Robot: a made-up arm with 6 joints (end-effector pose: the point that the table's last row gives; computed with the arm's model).
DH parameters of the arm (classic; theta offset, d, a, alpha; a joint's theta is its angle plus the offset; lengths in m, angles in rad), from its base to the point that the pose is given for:
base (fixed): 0 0.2 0 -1.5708
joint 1: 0 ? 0.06 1.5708
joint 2: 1.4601 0 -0.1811 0
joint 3: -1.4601 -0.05 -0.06 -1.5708
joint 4: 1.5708 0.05 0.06 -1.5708
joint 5: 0 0.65 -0.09 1.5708
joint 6: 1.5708 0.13 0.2 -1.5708
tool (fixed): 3.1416 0.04 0 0
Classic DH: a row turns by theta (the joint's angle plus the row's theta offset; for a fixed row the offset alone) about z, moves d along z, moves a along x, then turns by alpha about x.
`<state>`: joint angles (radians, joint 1 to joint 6).
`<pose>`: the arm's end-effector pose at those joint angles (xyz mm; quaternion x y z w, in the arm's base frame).
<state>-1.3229 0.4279 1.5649 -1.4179 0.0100 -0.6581</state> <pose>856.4 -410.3 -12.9 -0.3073 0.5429 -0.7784 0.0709</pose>
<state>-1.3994 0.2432 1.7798 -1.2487 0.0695 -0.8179</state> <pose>846.2 -510.2 76.6 -0.2661 0.5494 -0.7858 0.0994</pose>
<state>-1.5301 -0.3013 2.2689 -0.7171 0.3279 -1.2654</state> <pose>683.3 -734.6 220.4 -0.1045 0.6059 -0.7579 0.2179</pose>
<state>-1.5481 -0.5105 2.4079 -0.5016 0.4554 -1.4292</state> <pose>579.0 -794.1 215.1 -0.0253 0.6196 -0.7371 0.2687</pose>
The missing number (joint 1, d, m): -0.05
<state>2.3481 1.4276 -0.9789 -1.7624 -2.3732 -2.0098</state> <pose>-593.8 -89.4 538.6 0.2505 -0.1362 -0.9535 0.0977</pose>
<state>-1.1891 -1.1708 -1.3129 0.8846 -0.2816 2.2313</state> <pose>-371.5 -52.4 494.2 0.7964 0.1302 0.5581 0.1930</pose>
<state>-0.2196 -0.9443 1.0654 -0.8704 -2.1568 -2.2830</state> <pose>-485.3 -147.6 -326.2 -0.7561 0.4322 0.4911 0.0156</pose>
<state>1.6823 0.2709 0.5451 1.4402 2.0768 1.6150</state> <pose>545.8 -392.1 534.1 0.7043 -0.1205 -0.6970 0.0598</pose>
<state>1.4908 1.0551 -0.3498 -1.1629 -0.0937 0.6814</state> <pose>-710.5 -394.6 458.5 0.3310 0.4517 0.1981 0.8045</pose>
